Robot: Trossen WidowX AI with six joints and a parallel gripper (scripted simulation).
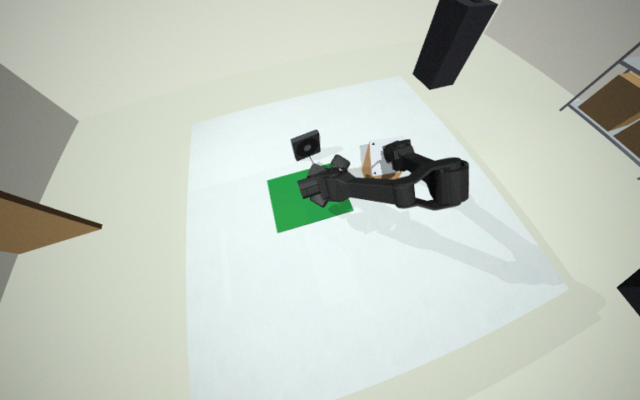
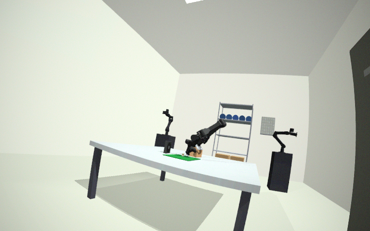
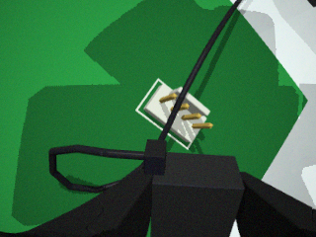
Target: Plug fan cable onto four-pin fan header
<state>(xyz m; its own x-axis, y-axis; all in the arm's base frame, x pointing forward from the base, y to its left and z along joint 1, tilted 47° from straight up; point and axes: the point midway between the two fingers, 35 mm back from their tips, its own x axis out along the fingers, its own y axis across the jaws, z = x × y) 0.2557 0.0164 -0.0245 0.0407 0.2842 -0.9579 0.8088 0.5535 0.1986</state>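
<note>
The green board is 90 mm ahead of my gripper tip, 10 mm to the left of it and 50 mm below it. Round my gripper tip: black plug 10 mm behind, 10 mm to the left; black fan 30 mm ahead, 180 mm to the right, 20 mm above.
</note>
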